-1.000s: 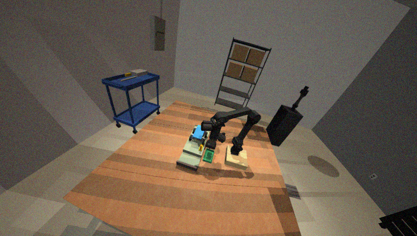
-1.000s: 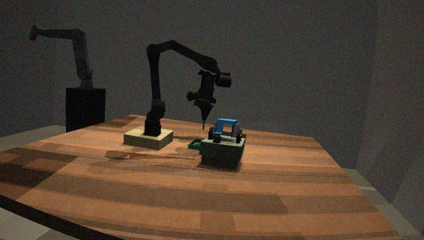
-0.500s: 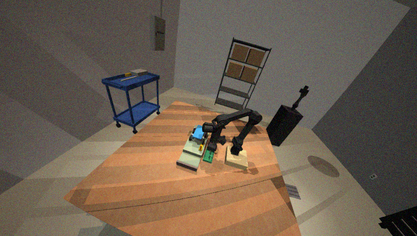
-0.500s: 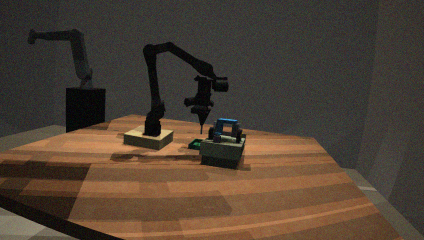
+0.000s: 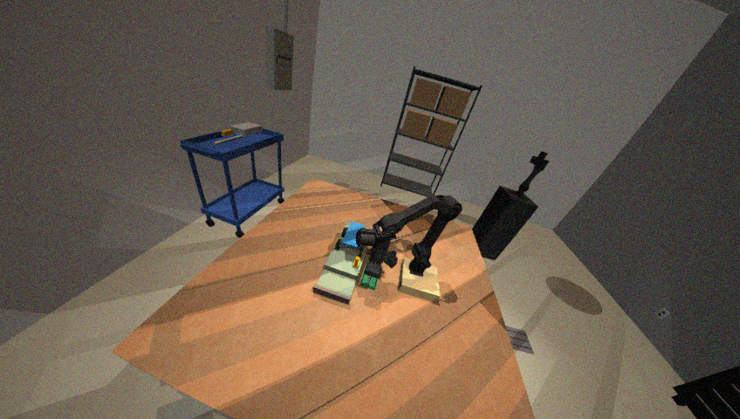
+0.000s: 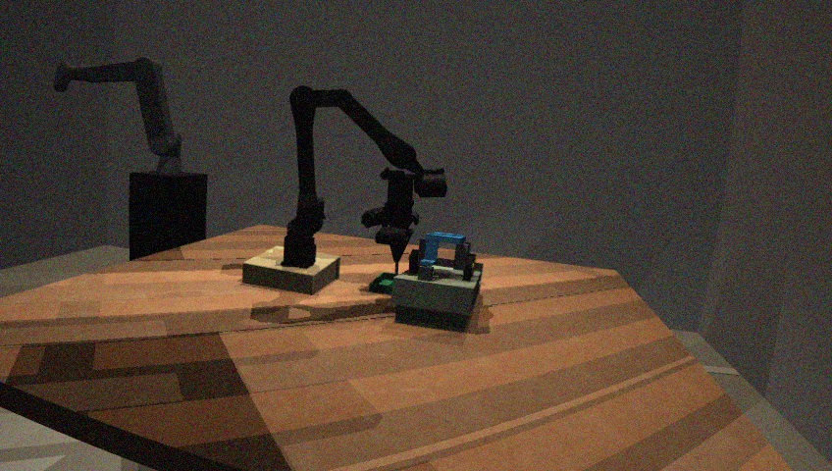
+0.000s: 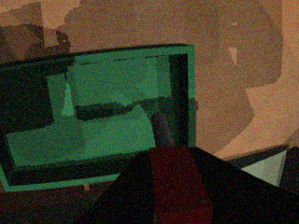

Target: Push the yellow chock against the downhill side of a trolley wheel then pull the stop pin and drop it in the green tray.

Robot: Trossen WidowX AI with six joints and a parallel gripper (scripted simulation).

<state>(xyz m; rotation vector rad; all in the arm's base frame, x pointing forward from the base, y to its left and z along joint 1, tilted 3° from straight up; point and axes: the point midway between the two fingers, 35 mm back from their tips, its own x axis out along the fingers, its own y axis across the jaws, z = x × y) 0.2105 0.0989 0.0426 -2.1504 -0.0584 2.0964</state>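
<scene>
My gripper tip is now 10 mm past the green tray, 30 mm to the left of it and 70 mm above it. Also, from my gripper tip: ramp (120 mm ahead, 130 mm to the right, 10 mm below); then red-headed stop pin (right at my gripper tip); then yellow chock (70 mm ahead, 40 mm to the right, 20 mm above).
</scene>
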